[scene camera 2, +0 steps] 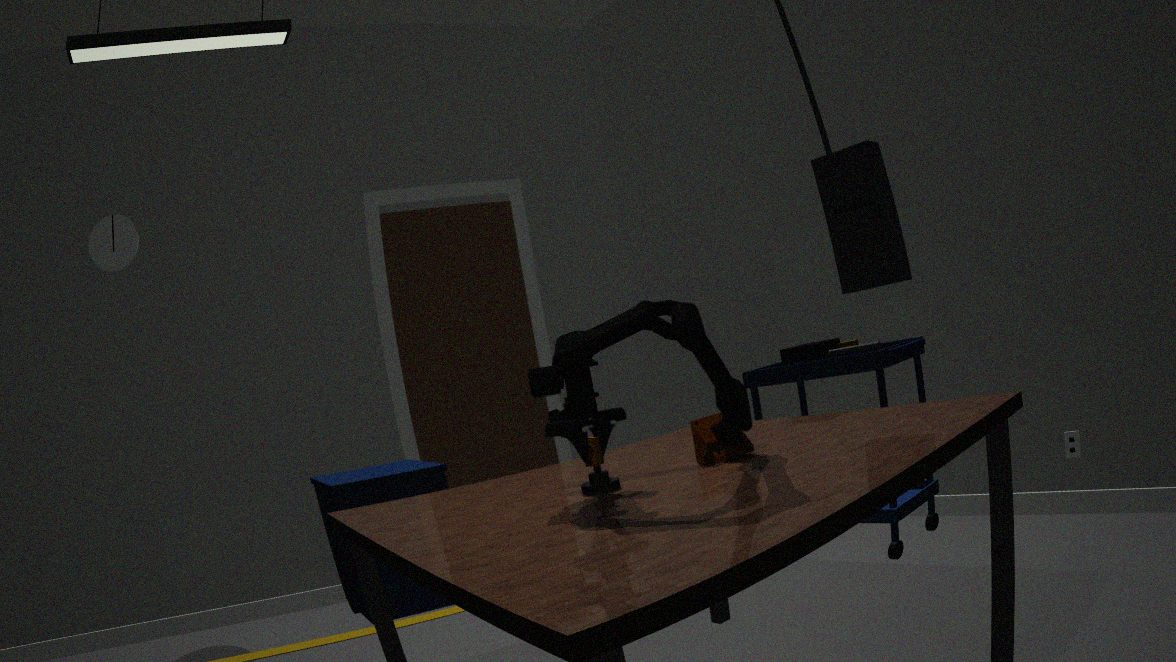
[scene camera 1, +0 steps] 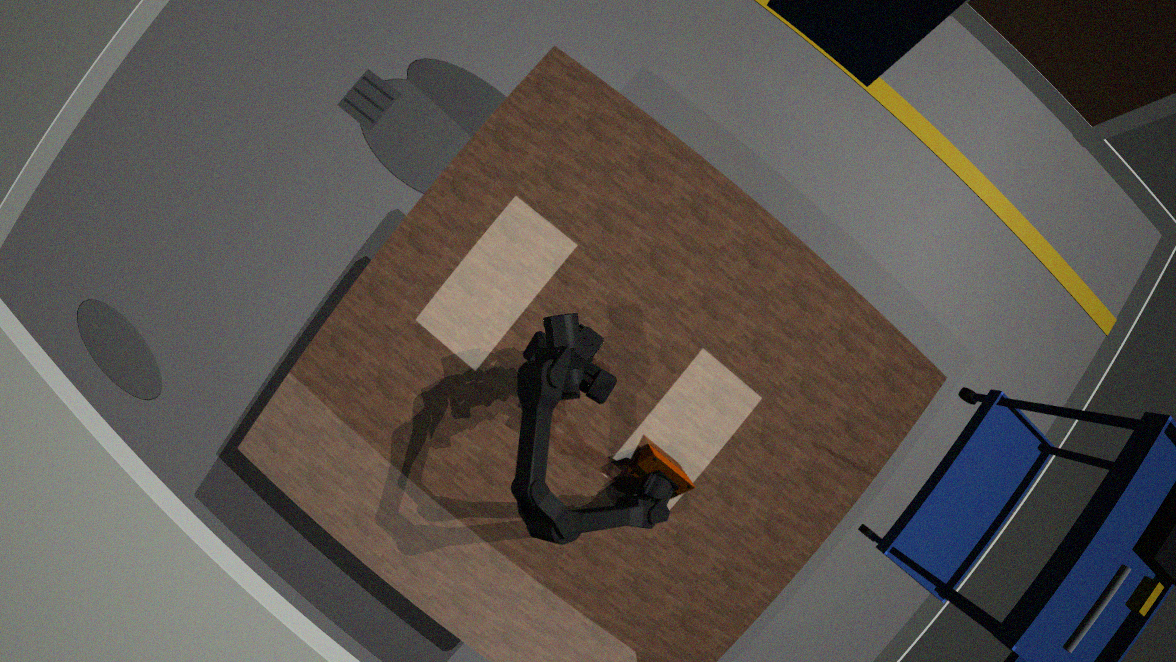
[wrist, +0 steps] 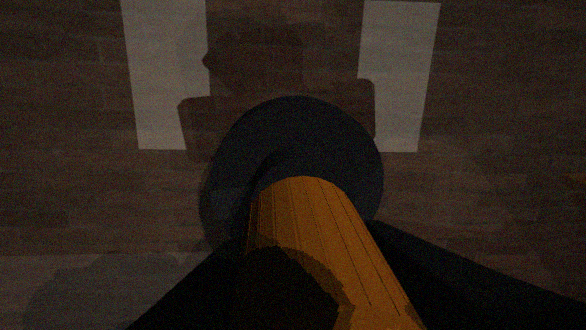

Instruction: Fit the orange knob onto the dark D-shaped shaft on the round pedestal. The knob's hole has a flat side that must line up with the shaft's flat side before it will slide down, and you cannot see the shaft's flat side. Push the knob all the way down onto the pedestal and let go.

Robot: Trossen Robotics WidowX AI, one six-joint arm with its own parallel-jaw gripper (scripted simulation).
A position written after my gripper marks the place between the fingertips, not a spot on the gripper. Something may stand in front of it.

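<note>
My gripper (scene camera 2: 593,460) (scene camera 1: 571,364) (wrist: 303,241), holding an orange knob. Round dark pedestal (scene camera 2: 599,482) (wrist: 290,136), also in sight.
</note>
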